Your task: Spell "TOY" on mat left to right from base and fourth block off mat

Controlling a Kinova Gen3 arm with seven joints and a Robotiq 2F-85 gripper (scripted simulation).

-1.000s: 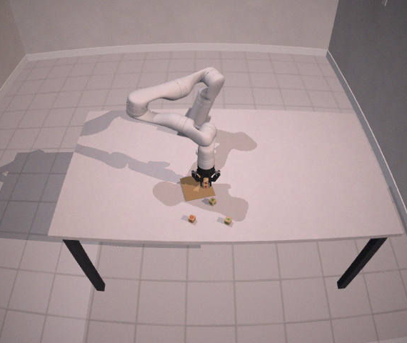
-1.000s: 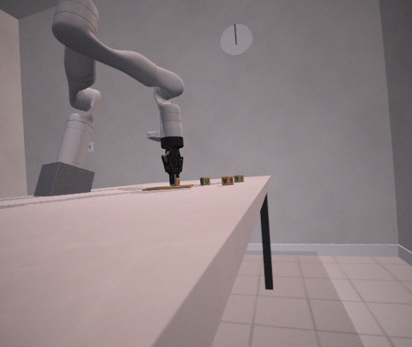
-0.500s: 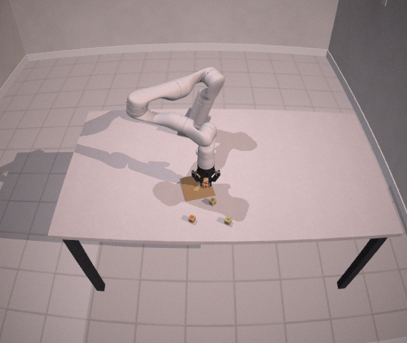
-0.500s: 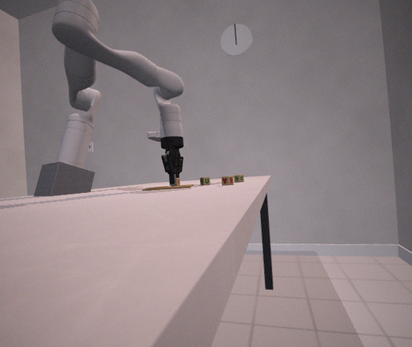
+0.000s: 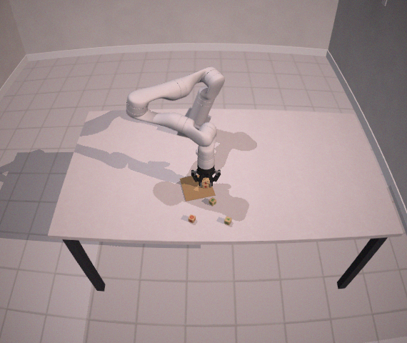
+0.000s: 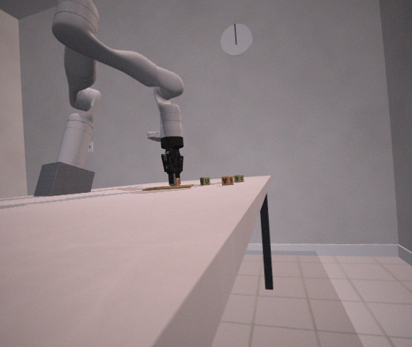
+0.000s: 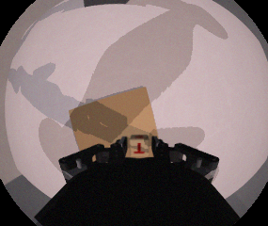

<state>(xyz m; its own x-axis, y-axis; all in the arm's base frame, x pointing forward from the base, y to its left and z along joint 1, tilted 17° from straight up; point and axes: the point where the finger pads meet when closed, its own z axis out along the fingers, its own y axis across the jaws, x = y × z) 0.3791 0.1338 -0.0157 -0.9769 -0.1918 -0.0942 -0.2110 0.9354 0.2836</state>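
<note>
The mat is 10 mm ahead of my hand, 40 mm to the right of it and 20 mm below it.
</note>
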